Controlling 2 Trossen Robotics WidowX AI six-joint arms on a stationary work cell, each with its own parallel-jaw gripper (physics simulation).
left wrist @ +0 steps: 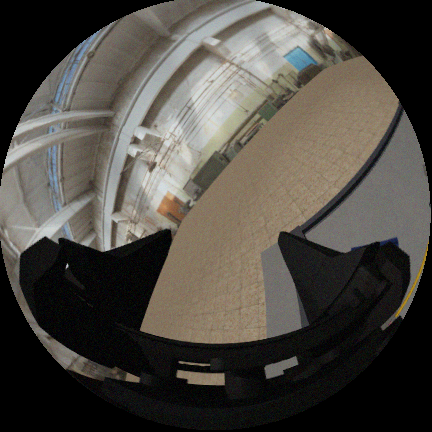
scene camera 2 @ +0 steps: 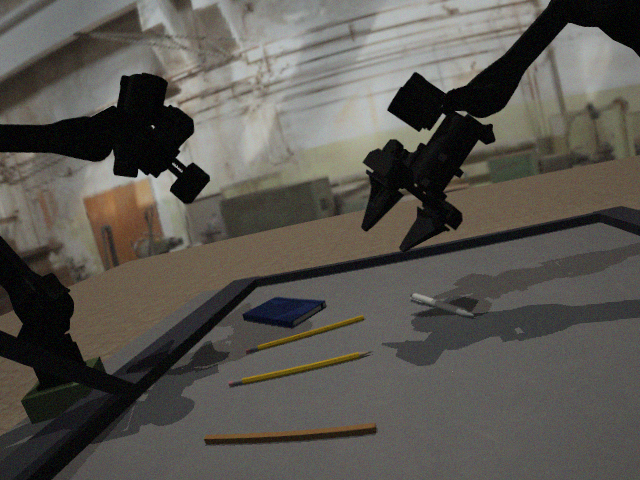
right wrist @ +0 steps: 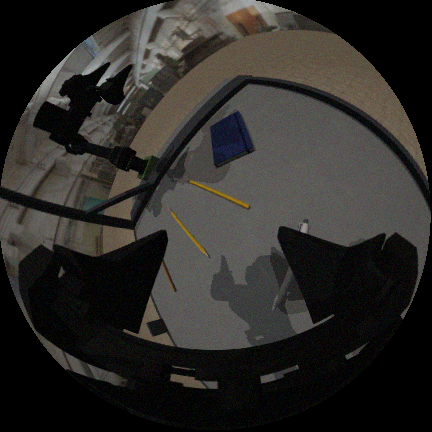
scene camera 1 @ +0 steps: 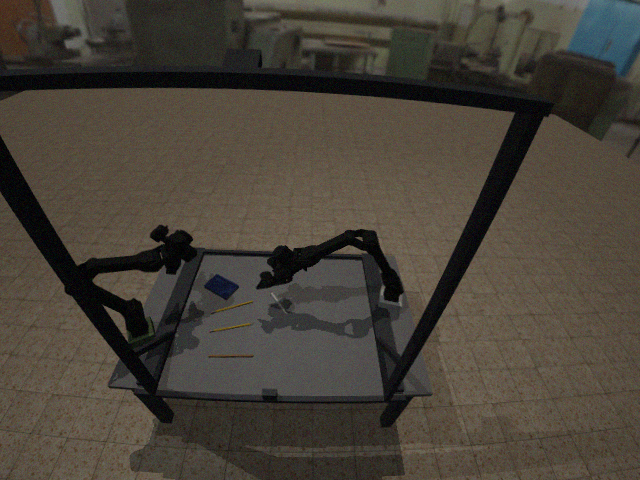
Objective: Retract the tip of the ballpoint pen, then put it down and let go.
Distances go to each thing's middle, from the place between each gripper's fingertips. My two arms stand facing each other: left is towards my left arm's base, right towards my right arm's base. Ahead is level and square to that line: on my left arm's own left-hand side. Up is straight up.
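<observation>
My left hand is 32 cm above the blue notebook point(scene camera 2: 288, 312), and it's 4 cm past it and 14 cm to the left of it. Then there's the green object point(scene camera 2: 47, 404), which is 30 cm below my left hand, 26 cm behind it and 18 cm to the left of it.
My right hand is 110 mm above the blue notebook, 130 mm short of it and 190 mm to the right of it. The green object is 100 mm below my right hand, 90 mm behind it and 520 mm to the left of it.
</observation>
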